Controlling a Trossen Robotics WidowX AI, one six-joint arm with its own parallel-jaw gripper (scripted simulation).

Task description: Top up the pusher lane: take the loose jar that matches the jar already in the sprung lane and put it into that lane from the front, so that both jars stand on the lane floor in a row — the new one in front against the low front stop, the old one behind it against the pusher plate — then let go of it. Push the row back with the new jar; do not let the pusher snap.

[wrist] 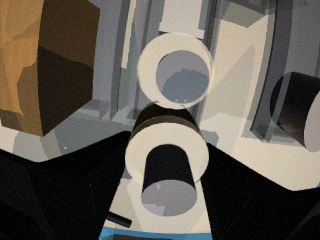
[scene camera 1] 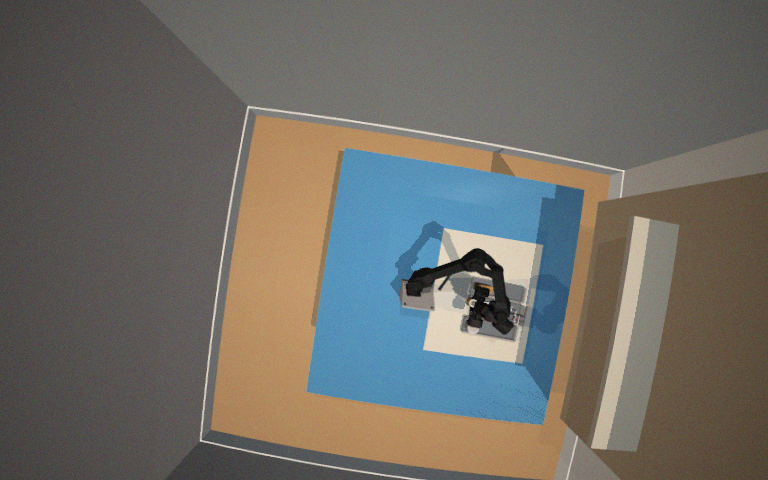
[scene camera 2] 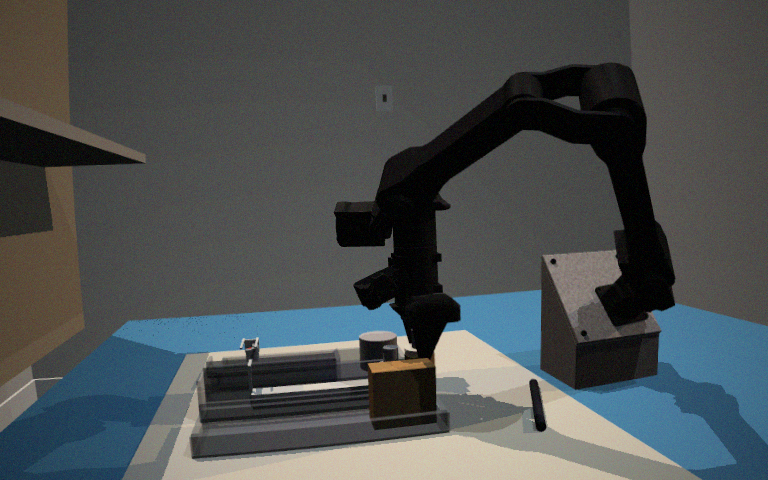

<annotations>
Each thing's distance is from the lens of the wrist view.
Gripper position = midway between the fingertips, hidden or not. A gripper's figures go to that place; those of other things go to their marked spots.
gripper (wrist: pixel 165 144): 0.10 m
brown box (wrist: pixel 54 54): 0.09 m
jar (wrist: pixel 175 70): 0.06 m
</annotations>
